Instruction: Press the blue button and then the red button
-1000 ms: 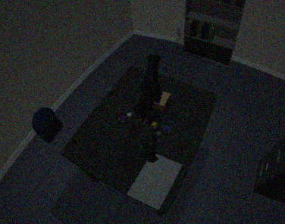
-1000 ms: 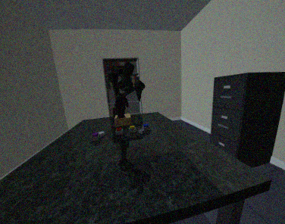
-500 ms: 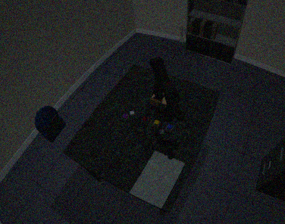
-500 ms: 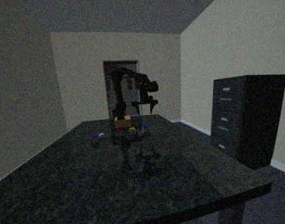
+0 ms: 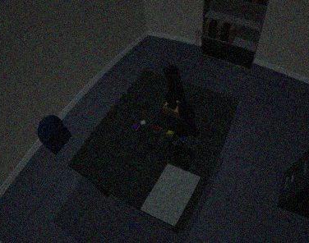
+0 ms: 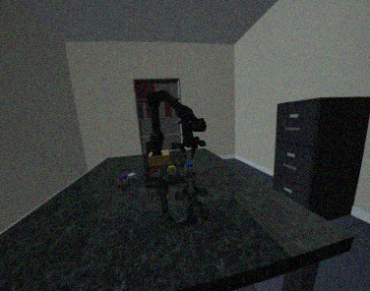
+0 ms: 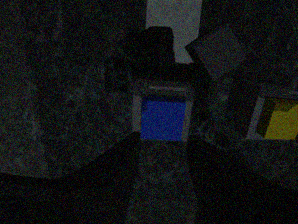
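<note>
My gripper tip is 3 cm above the blue button. Round my gripper tip: red button: 19 cm to the right, 3 cm below, 2 cm ahead; then pale block: 32 cm to the right, 6 cm below, 2 cm ahead; then yellow button: 10 cm to the right, 3 cm below, 1 cm ahead.
</note>
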